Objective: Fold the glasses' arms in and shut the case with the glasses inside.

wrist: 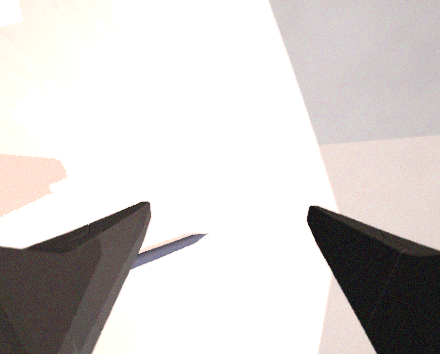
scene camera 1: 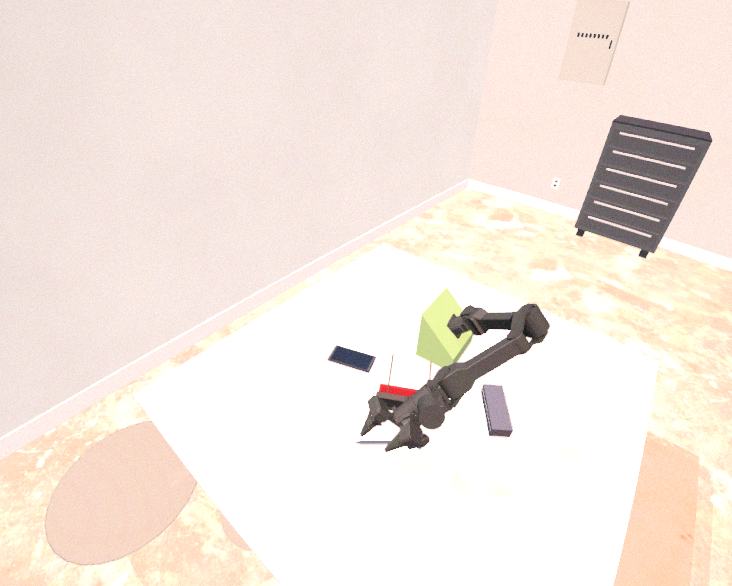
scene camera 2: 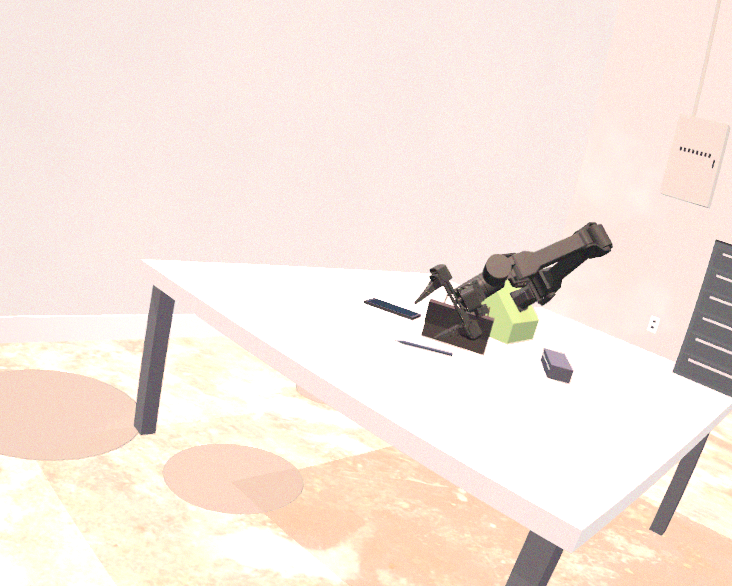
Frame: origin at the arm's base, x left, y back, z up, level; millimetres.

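Seen in the pictures: gripper, fingertip midpoint: (wrist: 230,211) (scene camera 1: 373,443) (scene camera 2: 424,321); arm's base, link origin: (scene camera 1: 455,326) (scene camera 2: 518,301).
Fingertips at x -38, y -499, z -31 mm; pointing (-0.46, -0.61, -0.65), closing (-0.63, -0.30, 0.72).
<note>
Offsets run from my fingertips to a thing's top centre. "pt": to the spot under its first point. Level surfaces: height alone.
The glasses case stands open, with its red lining {dx -7, dy +220, dz -31 mm} (scene camera 1: 398,390) in scene camera 1 and its dark brown lid {pt dx -39, dy +132, dz -19 mm} (scene camera 2: 434,318) upright in scene camera 2. Two thin glasses' arms (scene camera 1: 390,373) stick up from it, unfolded; the rest of the glasses is hidden by the case and robot arm. My gripper (scene camera 1: 375,440) (scene camera 2: 426,320) (wrist: 230,211) is open and empty, fingers wide apart. It is over the lid side of the case, its fingertips beyond the lid on the pen's side. The case does not show in the wrist view.
A slim pen {dx -5, dy +45, dz -66 mm} (scene camera 1: 372,441) (scene camera 2: 425,347) (wrist: 170,251) lies near the fingertips. A dark phone {dx -236, dy +271, dz -68 mm} (scene camera 1: 351,358) (scene camera 2: 391,308), a purple-grey box {dx +251, dy +309, dz -41 mm} (scene camera 1: 497,409) (scene camera 2: 558,364) and a light green block (scene camera 1: 434,339) (scene camera 2: 514,323) rest on the white table {dz -76 mm} (scene camera 1: 262,378) (scene camera 2: 293,311).
</note>
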